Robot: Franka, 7 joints.
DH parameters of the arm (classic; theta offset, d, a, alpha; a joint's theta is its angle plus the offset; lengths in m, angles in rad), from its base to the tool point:
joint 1: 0 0.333 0 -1.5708
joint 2: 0 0 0 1.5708
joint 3: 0 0.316 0.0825 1.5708
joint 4: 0 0 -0.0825 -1.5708
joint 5: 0 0.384 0 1.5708
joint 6: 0 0 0.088 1.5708
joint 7: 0 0.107 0 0
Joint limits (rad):
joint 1: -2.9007..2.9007
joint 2: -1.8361..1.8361
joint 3: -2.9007..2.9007
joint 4: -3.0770..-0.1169
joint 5: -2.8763..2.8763
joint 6: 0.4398..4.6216
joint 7: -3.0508..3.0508
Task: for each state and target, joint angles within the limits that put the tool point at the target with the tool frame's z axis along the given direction. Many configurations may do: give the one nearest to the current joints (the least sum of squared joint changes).
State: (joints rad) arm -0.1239 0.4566 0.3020 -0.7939 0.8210 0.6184 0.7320
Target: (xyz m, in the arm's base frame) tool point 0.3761 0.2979 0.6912 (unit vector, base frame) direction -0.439 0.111 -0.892
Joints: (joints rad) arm 0.0418 -0.0546 0.4968 -1.4162 0.4050 1.0574 0.7320
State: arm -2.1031 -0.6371 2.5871 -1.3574 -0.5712 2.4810 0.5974
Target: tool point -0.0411 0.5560 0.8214 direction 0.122 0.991 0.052
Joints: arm -1.3694 0.0424 2.9007 -1.5132 -1.0660 3.0473 0.5974
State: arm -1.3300 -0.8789 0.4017 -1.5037 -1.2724 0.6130 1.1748
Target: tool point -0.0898 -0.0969 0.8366 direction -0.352 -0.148 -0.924
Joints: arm -1.0380 -0.9807 -0.0897 -1.6854 -0.6792 0.7948 1.1748
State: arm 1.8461 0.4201 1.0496 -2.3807 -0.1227 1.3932 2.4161
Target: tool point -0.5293 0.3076 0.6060 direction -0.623 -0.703 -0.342
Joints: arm 1.2805 0.6891 1.6384 -1.6777 0.4994 2.1039 2.4161
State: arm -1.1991 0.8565 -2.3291 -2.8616 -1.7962 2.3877 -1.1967
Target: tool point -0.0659 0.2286 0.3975 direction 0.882 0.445 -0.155
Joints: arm -1.3554 1.0659 -2.6364 -3.0731 -1.0315 1.8309 -1.1967
